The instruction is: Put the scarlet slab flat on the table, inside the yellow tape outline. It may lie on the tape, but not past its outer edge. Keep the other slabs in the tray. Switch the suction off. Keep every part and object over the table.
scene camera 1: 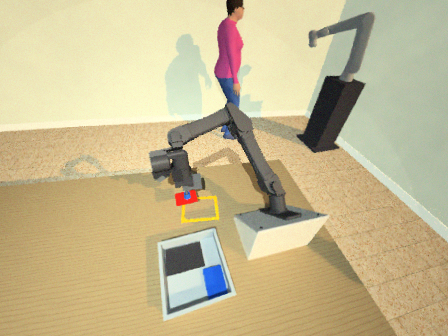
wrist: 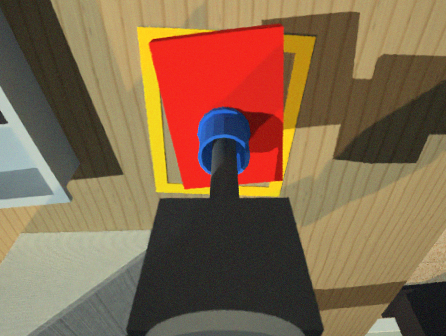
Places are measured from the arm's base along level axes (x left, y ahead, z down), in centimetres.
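Pixels of known places: hand at its tool point: point(scene camera 1: 187, 198) point(wrist: 223, 122); arm's base at its link origin: point(scene camera 1: 278, 213).
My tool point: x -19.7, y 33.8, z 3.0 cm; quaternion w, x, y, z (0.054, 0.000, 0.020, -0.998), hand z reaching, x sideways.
For each thing: its top centre in the pictures, then the offset to it from my tool point. "*": a spot on its surface instead.
- scarlet slab at its top centre: point(wrist: 225, 123) point(scene camera 1: 186, 196) dx -0.1, dy +0.6, dz -1.2 cm
- yellow tape outline at a spot on its surface: point(wrist: 155, 125) point(scene camera 1: 200, 219) * dx +6.8, dy -4.1, dz +8.3 cm
- black slab at its top centre: point(scene camera 1: 184, 257) dx +22.0, dy +5.4, dz +7.0 cm
- blue slab at its top centre: point(scene camera 1: 214, 281) dx +33.2, dy -3.5, dz +7.0 cm
- pale tray at its top centre: point(scene camera 1: 193, 266) dx +27.6, dy +2.8, dz +3.4 cm
The scarlet slab point(scene camera 1: 179, 200) point(wrist: 215, 75) hangs from my blue suction cup point(scene camera 1: 187, 195) point(wrist: 223, 142), which is shut on it. The slab looks roughly level and above the table, its shadow falling to the right in the wrist view. In that view it covers much of the yellow tape outline point(scene camera 1: 200, 220) point(wrist: 155, 125), turned slightly against it; in the scene view it overlaps the outline's far left corner. Its exact height is hard to tell. A black slab point(scene camera 1: 185, 257) and a blue slab point(scene camera 1: 215, 281) lie in the pale tray point(scene camera 1: 162, 280) point(wrist: 45, 125).
The arm's pale base block point(scene camera 1: 277, 239) stands right of the outline. The tray is on the near side of the outline. Beyond the table are a person in a pink top point(scene camera 1: 229, 52) and another grey arm point(scene camera 1: 357, 47) on a black pedestal point(scene camera 1: 331, 112).
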